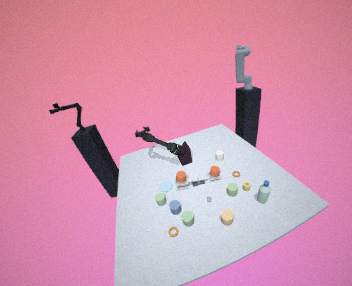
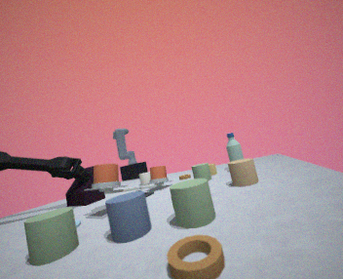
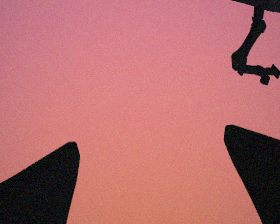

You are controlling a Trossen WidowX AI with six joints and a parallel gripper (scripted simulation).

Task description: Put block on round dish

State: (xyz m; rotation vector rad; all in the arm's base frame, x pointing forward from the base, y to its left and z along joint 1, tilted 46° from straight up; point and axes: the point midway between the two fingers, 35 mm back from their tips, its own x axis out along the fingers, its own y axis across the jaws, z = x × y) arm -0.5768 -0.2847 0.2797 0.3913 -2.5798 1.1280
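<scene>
My gripper tip is now 88 cm short of the pale grey-blue block, 58 cm to the right of it and 14 cm above it. From my gripper tip the other things lie so: pale blue round dish: 85 cm ahead, 20 cm to the left, 17 cm below; orange cup: 89 cm ahead, 31 cm to the left, 7 cm below; small balance: 89 cm ahead, 45 cm to the left, 14 cm below.
</scene>
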